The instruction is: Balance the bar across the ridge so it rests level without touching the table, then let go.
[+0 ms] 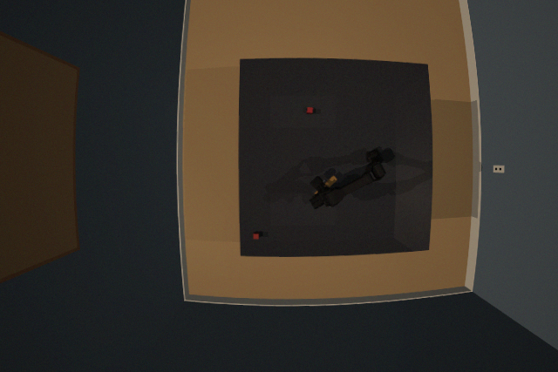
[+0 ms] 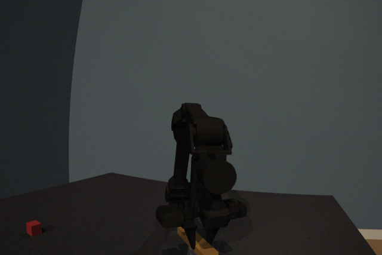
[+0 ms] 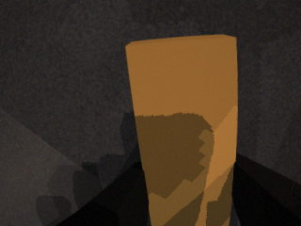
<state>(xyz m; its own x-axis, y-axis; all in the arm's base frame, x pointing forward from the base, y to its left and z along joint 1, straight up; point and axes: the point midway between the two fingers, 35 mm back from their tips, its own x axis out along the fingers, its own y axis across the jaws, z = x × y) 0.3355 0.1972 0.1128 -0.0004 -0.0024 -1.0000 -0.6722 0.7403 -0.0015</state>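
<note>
The orange bar is 2 cm to the right of my gripper tip and 2 cm behind it.
</note>
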